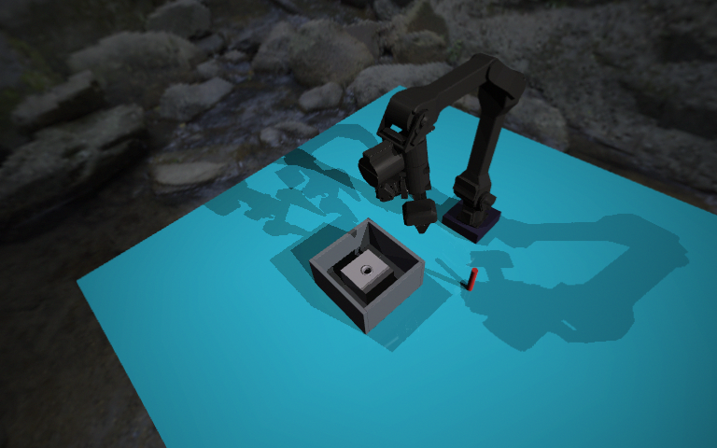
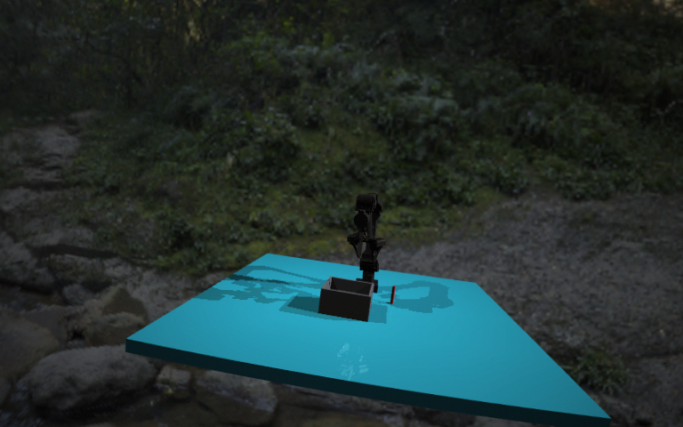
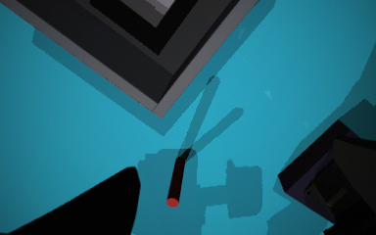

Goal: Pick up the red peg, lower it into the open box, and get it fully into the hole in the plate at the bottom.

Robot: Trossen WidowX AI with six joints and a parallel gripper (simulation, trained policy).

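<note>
Right now the red peg is 30 mm behind my gripper tip, 140 mm to the left of it and 150 mm below it. Round my gripper tip: dark grey box: 110 mm ahead, 60 mm to the right, 160 mm below; then grey plate: 110 mm ahead, 60 mm to the right, 140 mm below.
</note>
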